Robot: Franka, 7 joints.
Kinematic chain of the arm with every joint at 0, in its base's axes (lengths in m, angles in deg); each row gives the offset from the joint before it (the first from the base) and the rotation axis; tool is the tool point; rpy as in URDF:
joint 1: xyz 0 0 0.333 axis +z
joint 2: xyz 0 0 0 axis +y
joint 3: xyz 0 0 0.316 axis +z
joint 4: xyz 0.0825 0 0 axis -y
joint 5: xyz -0.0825 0 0.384 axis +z
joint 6: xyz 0 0 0 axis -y
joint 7: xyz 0.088 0 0 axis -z
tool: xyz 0 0 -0.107 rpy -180 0 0
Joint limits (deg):
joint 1: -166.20..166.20
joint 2: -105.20..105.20
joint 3: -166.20..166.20
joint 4: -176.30..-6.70
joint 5: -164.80..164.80
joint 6: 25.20..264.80
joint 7: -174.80..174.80
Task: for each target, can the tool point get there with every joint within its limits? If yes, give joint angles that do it. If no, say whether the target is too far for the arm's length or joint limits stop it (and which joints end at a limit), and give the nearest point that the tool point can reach.
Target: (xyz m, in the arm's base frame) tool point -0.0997 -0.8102 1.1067
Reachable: no: too far | nearest point -0.0760 -0.6180 0.9232 | short by 0.267 m
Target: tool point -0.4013 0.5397 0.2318
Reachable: yes | joints -90.26 -44.40 -136.91 -99.00 127.14 148.91 -102.95
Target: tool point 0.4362 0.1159 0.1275
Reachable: yes | joints -68.01 71.71 62.22 -137.06 -99.08 149.24 114.54
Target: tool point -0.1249 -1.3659 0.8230
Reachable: no: too far | nearest point -0.0736 -0.8045 0.6216 | short by 0.599 m
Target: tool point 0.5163 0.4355 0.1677
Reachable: yes | joints 53.53 61.80 -6.79 -88.76 47.13 226.90 88.82
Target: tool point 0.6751 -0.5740 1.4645
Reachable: no: too far | nearest point 0.4030 -0.3426 1.0084 | short by 0.579 m
